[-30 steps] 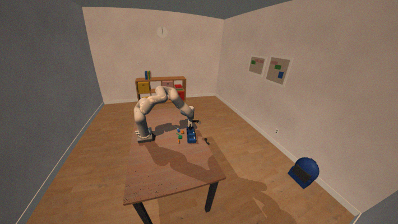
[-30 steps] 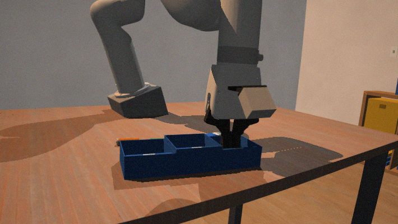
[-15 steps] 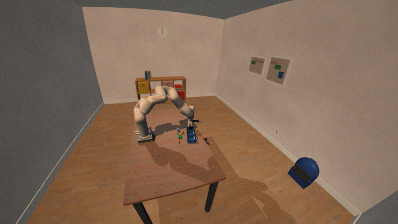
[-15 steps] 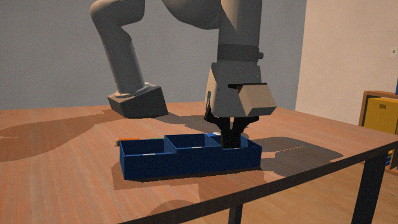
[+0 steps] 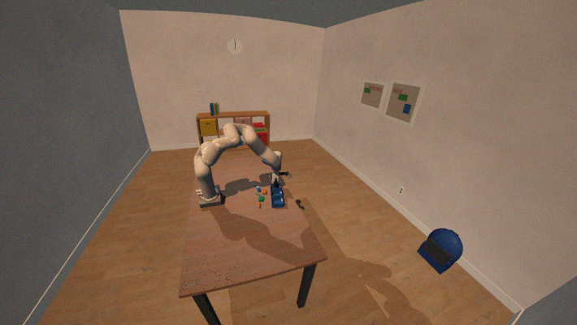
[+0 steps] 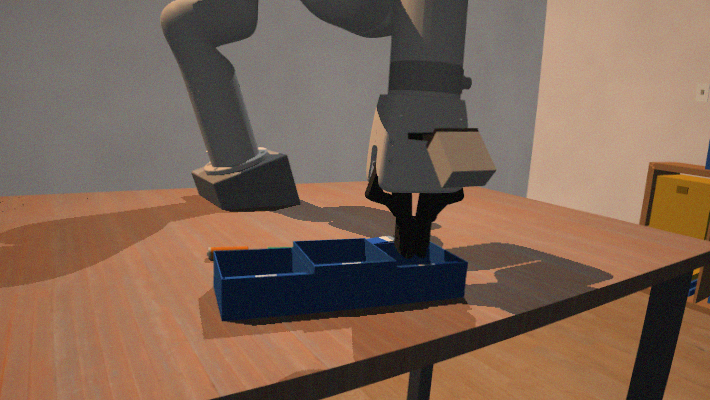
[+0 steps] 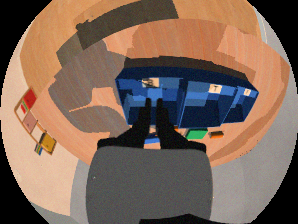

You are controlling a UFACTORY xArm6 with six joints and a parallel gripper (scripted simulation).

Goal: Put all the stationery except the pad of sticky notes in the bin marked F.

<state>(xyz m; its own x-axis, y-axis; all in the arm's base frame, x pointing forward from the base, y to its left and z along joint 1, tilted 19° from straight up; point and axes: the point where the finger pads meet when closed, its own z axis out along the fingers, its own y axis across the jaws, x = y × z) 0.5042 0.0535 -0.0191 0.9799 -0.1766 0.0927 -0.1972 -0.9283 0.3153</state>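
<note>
The blue-and-white piece is 130 mm behind my hand, 50 mm below it and 40 mm to the left of it. From my hand the other things lie so: orange block (100 mm behind, 50 mm below, 20 mm to the right); thin green stick (140 mm behind, 50 mm below, 30 mm to the right); three joined blue bins (80 mm to the right, 30 mm below, 10 mm behind).
</note>
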